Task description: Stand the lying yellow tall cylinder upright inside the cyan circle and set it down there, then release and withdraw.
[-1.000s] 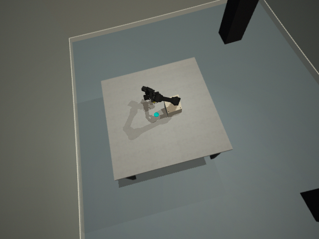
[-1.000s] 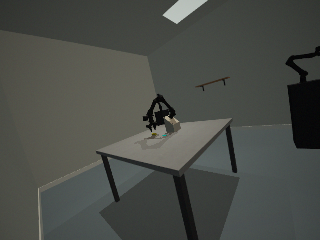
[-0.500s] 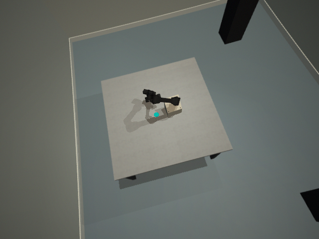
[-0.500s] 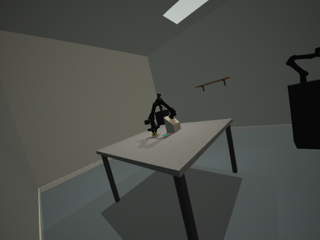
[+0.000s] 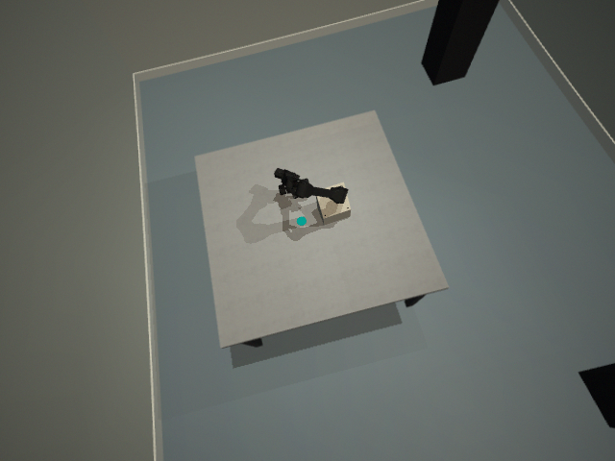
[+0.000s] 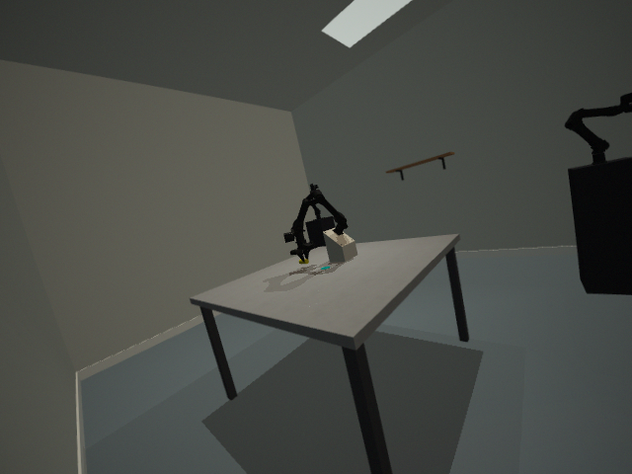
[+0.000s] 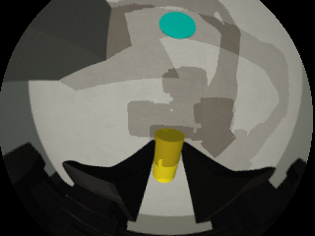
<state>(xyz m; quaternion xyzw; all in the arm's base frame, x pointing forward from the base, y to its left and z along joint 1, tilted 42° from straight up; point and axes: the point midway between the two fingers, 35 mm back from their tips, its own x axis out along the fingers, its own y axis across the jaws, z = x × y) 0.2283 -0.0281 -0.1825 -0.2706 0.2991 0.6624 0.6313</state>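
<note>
My gripper tip is now 10 mm short of the cyan circle, 180 mm to the right of it and 50 mm above it. Round my gripper tip: yellow tall cylinder: 20 mm to the right.
</note>
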